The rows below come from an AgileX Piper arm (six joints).
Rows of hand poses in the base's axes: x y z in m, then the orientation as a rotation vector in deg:
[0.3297 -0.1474 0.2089 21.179 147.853 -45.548]
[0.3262 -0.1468 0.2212 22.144 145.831 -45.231]
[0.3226 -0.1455 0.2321 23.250 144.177 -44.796]
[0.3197 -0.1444 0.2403 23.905 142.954 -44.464]
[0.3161 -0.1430 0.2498 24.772 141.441 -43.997]
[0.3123 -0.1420 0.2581 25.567 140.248 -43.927]
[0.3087 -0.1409 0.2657 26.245 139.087 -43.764]
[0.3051 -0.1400 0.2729 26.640 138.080 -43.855]
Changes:
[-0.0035 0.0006 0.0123 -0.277 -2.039 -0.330]
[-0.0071 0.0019 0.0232 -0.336 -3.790 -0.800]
[-0.0100 0.0030 0.0314 -0.399 -5.071 -1.038]
[-0.0136 0.0044 0.0409 -0.429 -6.677 -1.371]
[-0.0174 0.0054 0.0492 -0.626 -7.850 -1.788]
[-0.0210 0.0065 0.0568 -0.771 -9.013 -2.111]
[-0.0246 0.0074 0.0640 -1.084 -9.928 -2.307]

